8 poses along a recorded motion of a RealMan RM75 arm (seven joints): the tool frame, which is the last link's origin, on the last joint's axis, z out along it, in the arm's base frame.
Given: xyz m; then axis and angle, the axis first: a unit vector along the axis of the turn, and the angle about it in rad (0 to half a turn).
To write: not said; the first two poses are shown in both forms.
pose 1, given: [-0.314, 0.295, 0.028, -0.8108, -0.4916, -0.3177, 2.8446]
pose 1, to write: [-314, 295, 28, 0.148, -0.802, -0.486, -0.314]
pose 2, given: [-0.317, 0.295, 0.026, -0.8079, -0.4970, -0.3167, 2.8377]
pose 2, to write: [-317, 295, 26, 0.151, -0.799, -0.491, -0.313]
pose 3, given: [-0.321, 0.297, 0.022, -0.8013, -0.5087, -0.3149, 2.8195]
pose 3, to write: [-321, 297, 22, 0.160, -0.791, -0.502, -0.311]
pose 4, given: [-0.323, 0.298, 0.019, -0.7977, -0.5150, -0.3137, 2.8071]
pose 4, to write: [-323, 298, 19, 0.166, -0.787, -0.508, -0.309]
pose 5, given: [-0.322, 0.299, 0.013, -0.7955, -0.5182, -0.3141, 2.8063]
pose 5, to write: [-322, 299, 13, 0.167, -0.784, -0.511, -0.310]
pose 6, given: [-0.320, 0.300, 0.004, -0.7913, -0.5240, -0.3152, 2.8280]
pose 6, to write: [-320, 300, 4, 0.156, -0.782, -0.518, -0.311]
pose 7, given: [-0.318, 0.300, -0.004, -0.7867, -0.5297, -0.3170, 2.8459]
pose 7, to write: [-318, 300, -4, 0.147, -0.778, -0.524, -0.314]
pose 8, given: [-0.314, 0.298, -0.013, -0.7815, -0.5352, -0.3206, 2.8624]
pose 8, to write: [-314, 298, -13, 0.139, -0.774, -0.530, -0.317]
